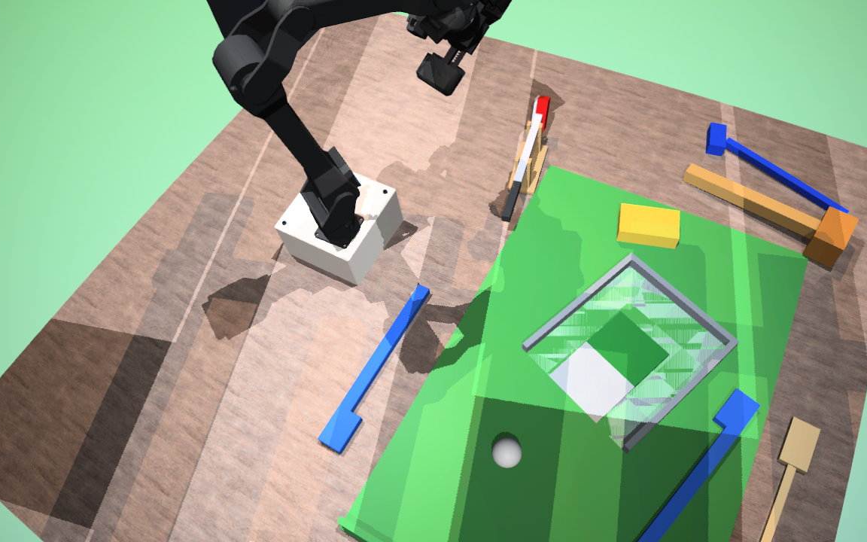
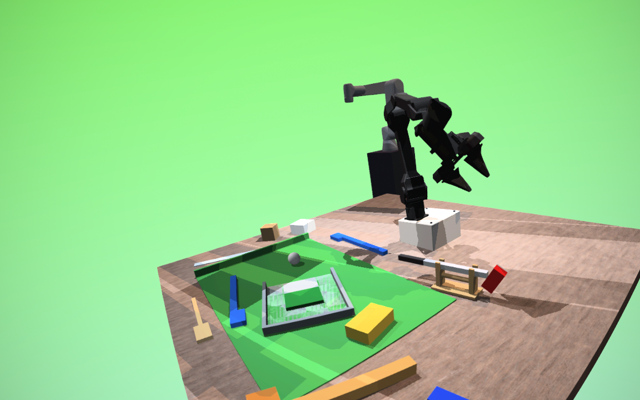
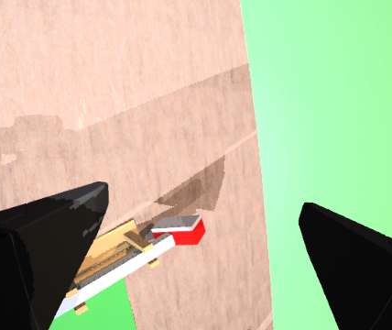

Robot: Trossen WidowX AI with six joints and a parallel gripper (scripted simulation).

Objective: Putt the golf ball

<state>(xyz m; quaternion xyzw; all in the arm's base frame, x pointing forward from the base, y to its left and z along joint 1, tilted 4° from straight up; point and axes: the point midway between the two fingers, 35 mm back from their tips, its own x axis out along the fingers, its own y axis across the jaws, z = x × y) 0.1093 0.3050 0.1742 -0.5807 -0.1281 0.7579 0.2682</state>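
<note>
My gripper tip is now 110 mm short of the red putter, 20 mm to the left of it and 190 mm above it. Also, from my gripper tip: yellow block 350 mm ahead, 60 mm to the right, 230 mm below; then blue mallet 530 mm ahead, 160 mm to the left, 240 mm below; then wooden stand 110 mm ahead, 10 mm to the right, 210 mm below.
</note>
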